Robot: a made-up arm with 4 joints.
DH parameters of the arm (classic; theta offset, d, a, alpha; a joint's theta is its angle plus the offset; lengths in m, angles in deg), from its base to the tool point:
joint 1: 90 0.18 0.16 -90
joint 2: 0 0.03 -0.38 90
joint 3: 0 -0.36 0 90
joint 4: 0 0.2 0.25 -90
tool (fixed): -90 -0.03 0 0
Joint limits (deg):
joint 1: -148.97..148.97
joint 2: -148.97..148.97
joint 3: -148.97..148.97
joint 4: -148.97..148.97
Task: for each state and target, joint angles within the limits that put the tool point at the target. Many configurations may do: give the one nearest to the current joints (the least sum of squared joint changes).
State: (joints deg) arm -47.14 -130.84 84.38 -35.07
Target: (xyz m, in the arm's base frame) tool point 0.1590 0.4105 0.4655
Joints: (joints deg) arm -38.61 -148.97 57.05 2.59
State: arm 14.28 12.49 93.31 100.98
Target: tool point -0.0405 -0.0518 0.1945
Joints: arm 2.70 34.94 95.40 98.20
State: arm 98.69 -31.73 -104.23 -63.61
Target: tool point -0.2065 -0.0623 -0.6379
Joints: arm 133.23 -47.07 -88.29 -54.66
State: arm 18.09 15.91 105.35 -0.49
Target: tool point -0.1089 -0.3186 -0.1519
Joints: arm 39.17 20.83 94.18 -9.41
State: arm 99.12 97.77 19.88 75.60
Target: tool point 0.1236 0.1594 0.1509
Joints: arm 94.45 58.48 4.89 28.47
